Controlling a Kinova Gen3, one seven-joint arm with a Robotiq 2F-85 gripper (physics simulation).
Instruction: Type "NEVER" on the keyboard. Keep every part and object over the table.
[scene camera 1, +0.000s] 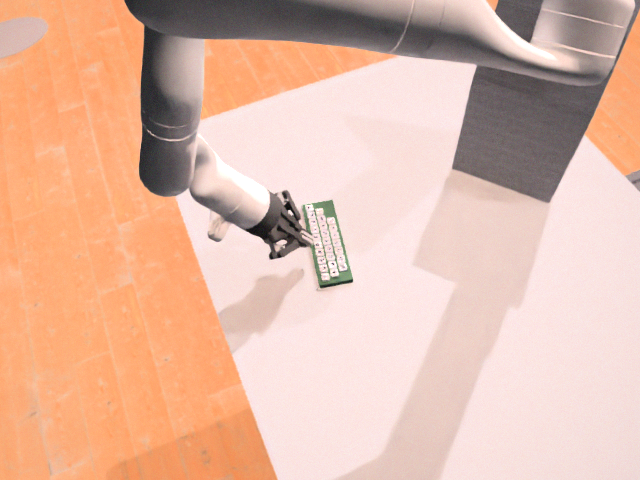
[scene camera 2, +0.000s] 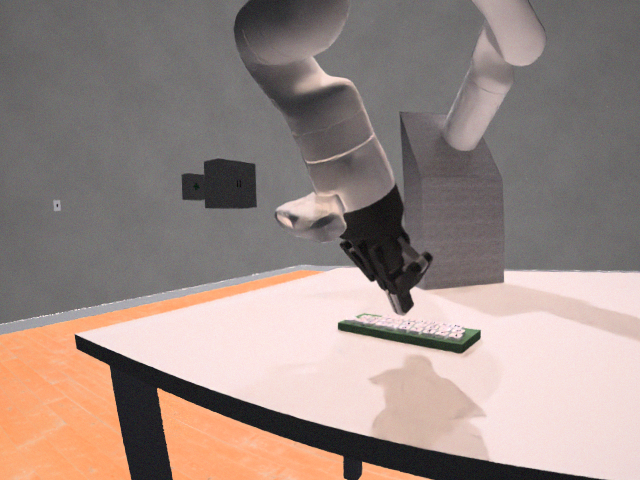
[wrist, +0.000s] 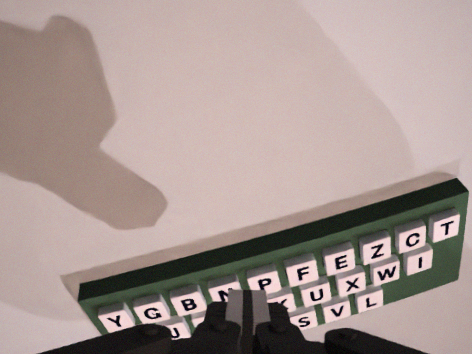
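Observation:
A green keyboard with white letter keys lies on the table. My gripper is shut and empty, tilted, with its tips a little above the keys near the middle of the keyboard. In the wrist view the tips overlap the gap between the N key and the P key. The E key and the V key are right of the tips. The fingers hide some lower-row keys; the R key does not show in the wrist view.
The white table has an edge on the left in scene view 1. A tall grey pedestal stands on the table beyond the keyboard. The wooden floor surrounds the table. The arm's shadow falls beside the keyboard.

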